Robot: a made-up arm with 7 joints. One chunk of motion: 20 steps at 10 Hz.
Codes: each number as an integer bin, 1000 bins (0 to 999) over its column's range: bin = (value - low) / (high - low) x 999, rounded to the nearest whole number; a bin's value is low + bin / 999 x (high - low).
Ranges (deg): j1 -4..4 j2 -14..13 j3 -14..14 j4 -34..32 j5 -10..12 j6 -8..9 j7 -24..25
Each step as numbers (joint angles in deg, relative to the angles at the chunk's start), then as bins.
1 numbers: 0.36 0.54 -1.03 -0.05 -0.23 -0.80 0.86
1 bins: 544 538 463 514 444 423 507
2 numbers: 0.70 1.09 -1.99 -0.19 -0.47 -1.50 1.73
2 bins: 587 558 428 512 433 382 525
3 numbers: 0.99 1.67 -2.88 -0.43 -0.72 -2.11 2.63
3 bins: 623 580 397 508 421 346 543
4 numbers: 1.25 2.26 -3.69 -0.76 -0.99 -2.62 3.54
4 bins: 656 602 368 503 409 316 561
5 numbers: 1.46 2.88 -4.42 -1.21 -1.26 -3.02 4.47
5 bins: 682 625 342 496 397 293 580
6 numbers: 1.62 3.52 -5.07 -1.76 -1.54 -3.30 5.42
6 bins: 702 648 319 488 384 276 600
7 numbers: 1.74 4.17 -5.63 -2.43 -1.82 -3.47 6.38
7 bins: 717 672 299 478 371 266 619
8 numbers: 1.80 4.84 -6.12 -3.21 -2.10 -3.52 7.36
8 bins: 724 697 281 466 359 263 639
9 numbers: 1.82 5.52 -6.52 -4.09 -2.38 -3.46 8.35
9 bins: 727 722 267 453 346 267 660
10 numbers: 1.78 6.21 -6.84 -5.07 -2.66 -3.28 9.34
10 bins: 722 748 255 438 333 277 680
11 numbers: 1.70 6.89 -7.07 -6.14 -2.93 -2.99 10.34
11 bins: 712 773 247 422 321 294 700
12 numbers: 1.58 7.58 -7.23 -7.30 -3.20 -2.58 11.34
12 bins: 697 798 242 404 309 319 721
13 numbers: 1.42 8.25 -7.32 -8.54 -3.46 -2.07 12.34
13 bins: 677 823 238 385 297 348 741
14 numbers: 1.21 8.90 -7.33 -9.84 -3.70 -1.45 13.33
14 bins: 651 847 238 366 286 385 761
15 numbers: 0.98 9.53 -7.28 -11.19 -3.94 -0.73 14.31
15 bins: 622 871 240 345 275 427 781
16 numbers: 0.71 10.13 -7.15 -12.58 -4.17 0.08 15.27
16 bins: 588 893 244 324 265 475 801
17 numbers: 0.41 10.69 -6.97 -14.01 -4.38 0.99 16.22
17 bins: 551 914 251 303 255 528 820
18 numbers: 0.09 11.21 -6.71 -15.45 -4.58 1.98 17.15
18 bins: 511 933 260 281 246 586 839
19 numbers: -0.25 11.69 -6.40 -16.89 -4.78 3.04 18.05
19 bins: 468 951 271 259 237 649 857
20 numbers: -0.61 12.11 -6.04 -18.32 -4.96 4.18 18.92
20 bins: 423 966 284 237 229 716 875
